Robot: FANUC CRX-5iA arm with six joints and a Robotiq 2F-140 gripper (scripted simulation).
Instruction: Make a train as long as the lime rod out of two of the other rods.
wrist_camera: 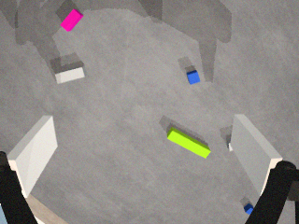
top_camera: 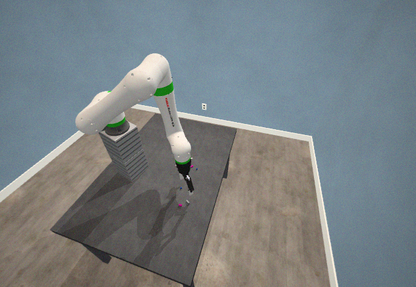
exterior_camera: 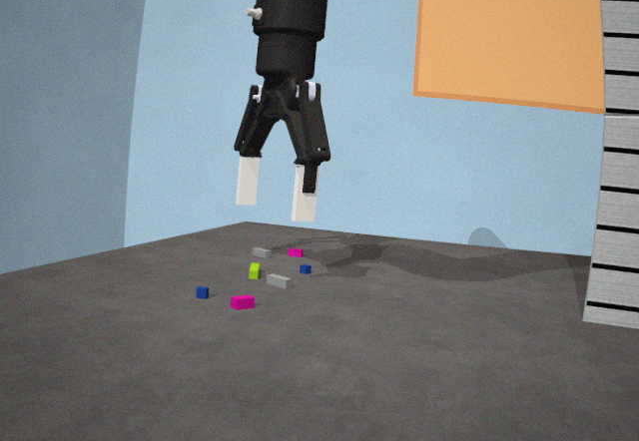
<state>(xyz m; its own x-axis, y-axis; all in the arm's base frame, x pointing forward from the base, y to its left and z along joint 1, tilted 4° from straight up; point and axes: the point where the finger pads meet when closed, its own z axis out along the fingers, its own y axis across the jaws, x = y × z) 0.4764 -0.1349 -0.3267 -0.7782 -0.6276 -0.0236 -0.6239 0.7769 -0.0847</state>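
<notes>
The lime rod is 10 mm ahead of my hand, 60 mm to the left of it and 80 mm below it.
</notes>
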